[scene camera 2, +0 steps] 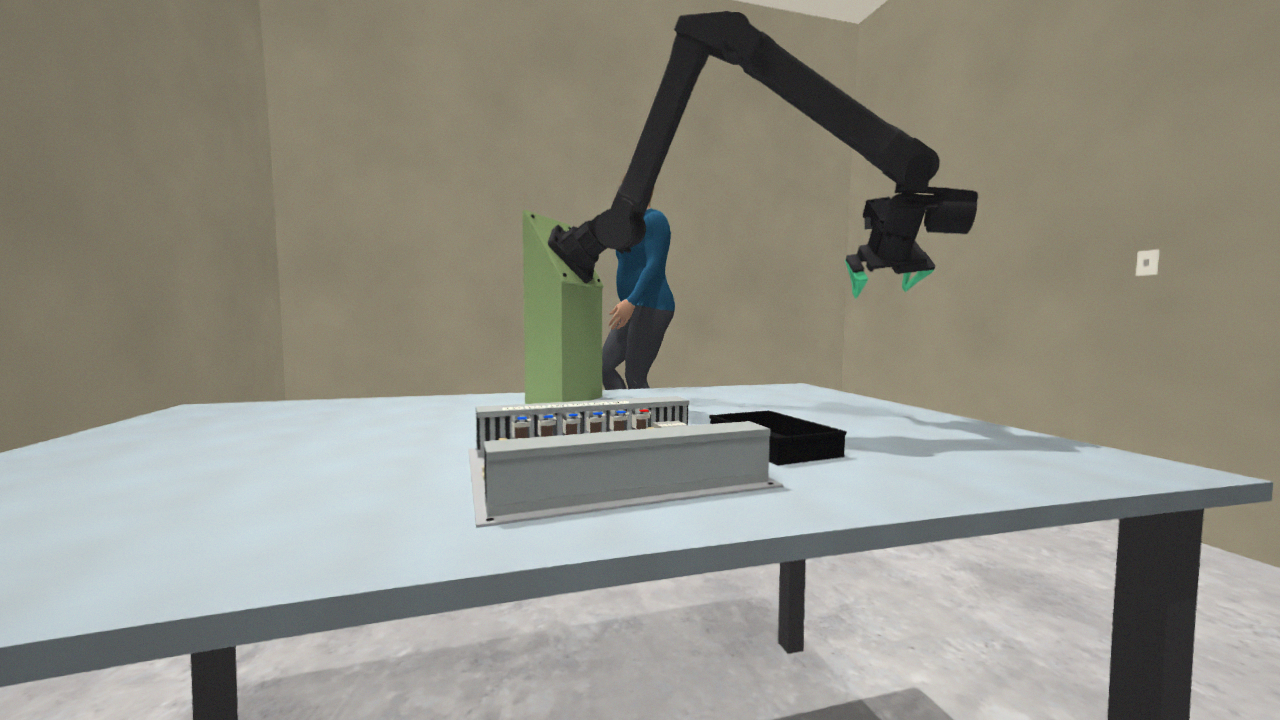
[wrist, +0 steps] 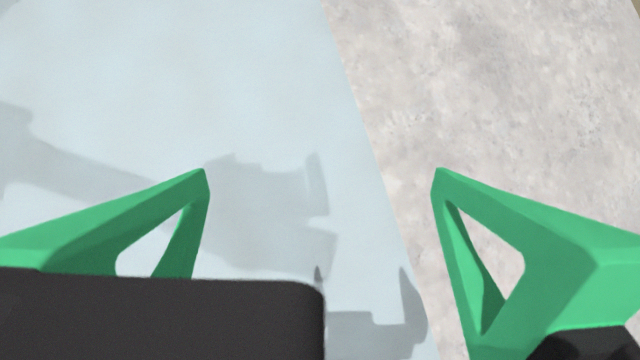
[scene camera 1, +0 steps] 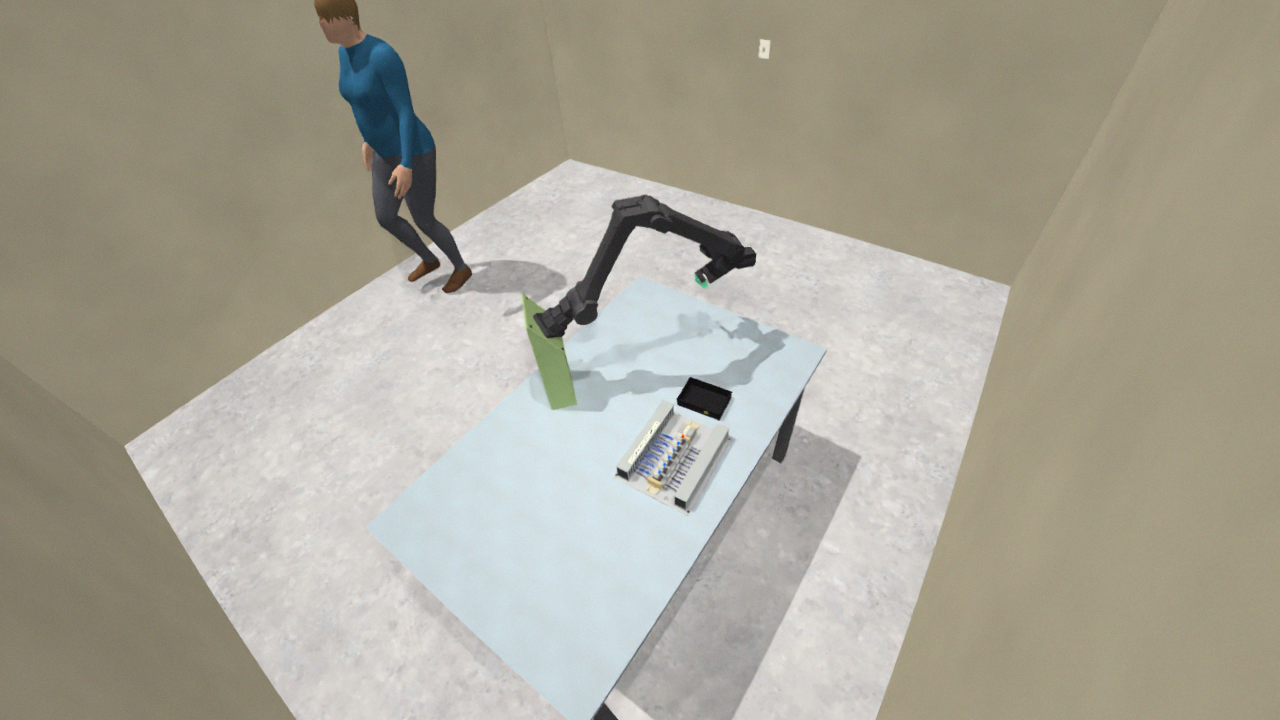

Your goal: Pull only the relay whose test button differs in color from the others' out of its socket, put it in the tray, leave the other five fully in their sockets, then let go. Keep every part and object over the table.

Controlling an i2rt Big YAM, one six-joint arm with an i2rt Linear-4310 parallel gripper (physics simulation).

The same spot on a base plate: [scene camera 2: 478, 484] is [scene camera 1: 657, 498].
